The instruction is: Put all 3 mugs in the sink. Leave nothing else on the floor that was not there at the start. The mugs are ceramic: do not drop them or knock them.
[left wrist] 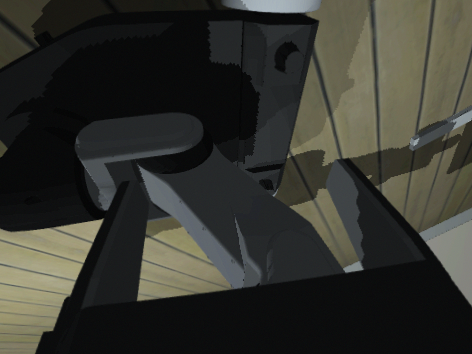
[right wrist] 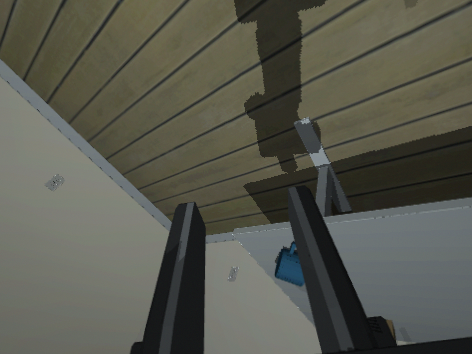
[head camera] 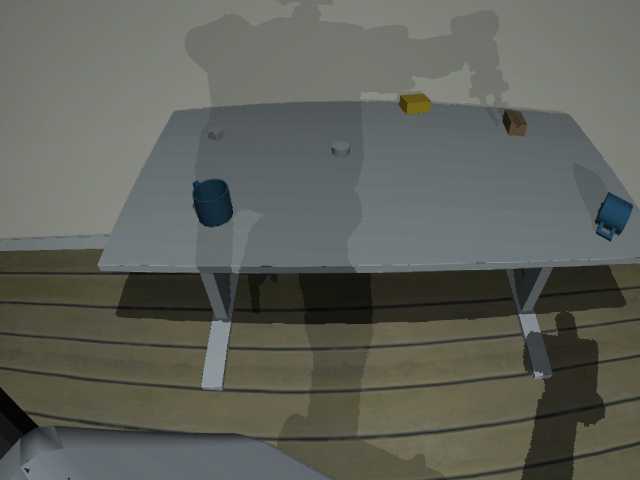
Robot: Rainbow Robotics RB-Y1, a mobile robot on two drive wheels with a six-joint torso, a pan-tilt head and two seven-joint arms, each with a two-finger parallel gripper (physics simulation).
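Places are measured from the robot's base along level axes (x up, y left, z back), in centimetres.
Pixels of known places: left gripper, fingertip midpoint: (left wrist: pixel 239 181); right gripper, fingertip midpoint: (right wrist: pixel 243 207).
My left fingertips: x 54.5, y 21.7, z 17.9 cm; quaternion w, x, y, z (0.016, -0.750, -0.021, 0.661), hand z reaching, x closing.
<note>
Ahead of a thing's pixels: the offset from my left fingertips to its top centre. "pt": to the spot under its first point. Level surfaces: height alone.
A blue mug {dy +51.4, dx +25.5, dz -60.5 cm} (head camera: pixel 212 202) stands upright near the left end of the grey table {dx +17.5 cm} (head camera: pixel 289 232) (right wrist: pixel 410 260). Another blue mug {pt dy -44.1, dx +24.6, dz -105.6 cm} (head camera: pixel 614 212) (right wrist: pixel 289 267) is near the table's right edge in the head view, its handle towards the front; its opening does not show. A third mug and the sink do not show. My right gripper (right wrist: pixel 243 207) is partly open and empty, apart from this mug; one finger covers part of the mug in the right wrist view. My left gripper (left wrist: pixel 239 181) is wide open and empty, with robot parts seen beyond its fingers. Neither gripper shows in the head view.
On the table are a yellow box {dy +26.5, dx +22.0, dz -135.2 cm} (head camera: pixel 415 103) and a brown box {dy -8.0, dx +22.5, dz -143.6 cm} (head camera: pixel 514 123) at the back, a small grey block {dy +74.9, dx +20.4, dz -88.6 cm} (head camera: pixel 215 134) at the back left and a grey cylinder {dy +35.3, dx +19.9, dz -98.4 cm} (head camera: pixel 340 149) near the middle. A wall stands behind. Table feet (head camera: pixel 215 356) (head camera: pixel 536 351) reach forward.
</note>
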